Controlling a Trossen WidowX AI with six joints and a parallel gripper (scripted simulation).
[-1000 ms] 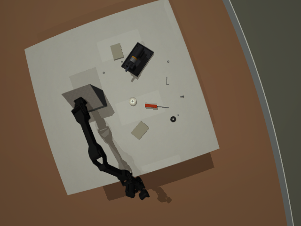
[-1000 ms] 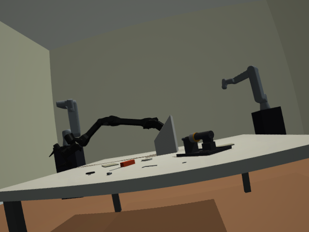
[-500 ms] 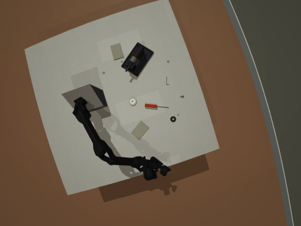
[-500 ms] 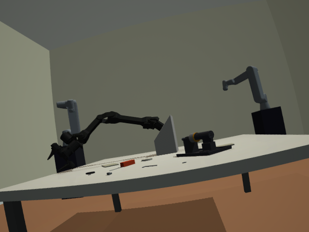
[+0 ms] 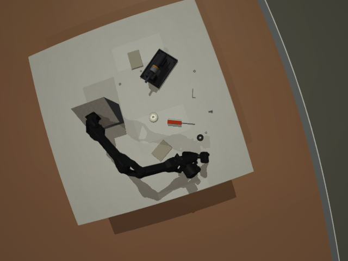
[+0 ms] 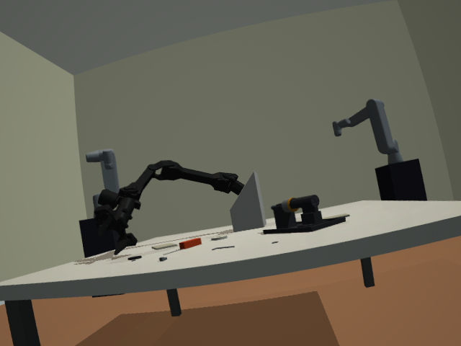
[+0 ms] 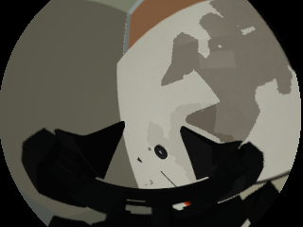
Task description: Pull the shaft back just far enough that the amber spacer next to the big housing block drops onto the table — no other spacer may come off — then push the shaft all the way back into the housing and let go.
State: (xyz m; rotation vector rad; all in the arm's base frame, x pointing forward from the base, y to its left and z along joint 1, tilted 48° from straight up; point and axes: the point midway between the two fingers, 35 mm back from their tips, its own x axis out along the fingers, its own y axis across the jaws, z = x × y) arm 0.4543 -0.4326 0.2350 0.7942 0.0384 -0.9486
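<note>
The dark shaft lies 59 cm to the left of my gripper tip, 9 cm behind it and 3 cm above it. The rest, counted from my gripper tip: red-handled screwdriver 24 cm to the left, 4 cm below, 4 cm behind; black fixture plate 63 cm to the left, 2 cm behind; amber spacer 62 cm to the left, 5 cm behind, 3 cm above.
</note>
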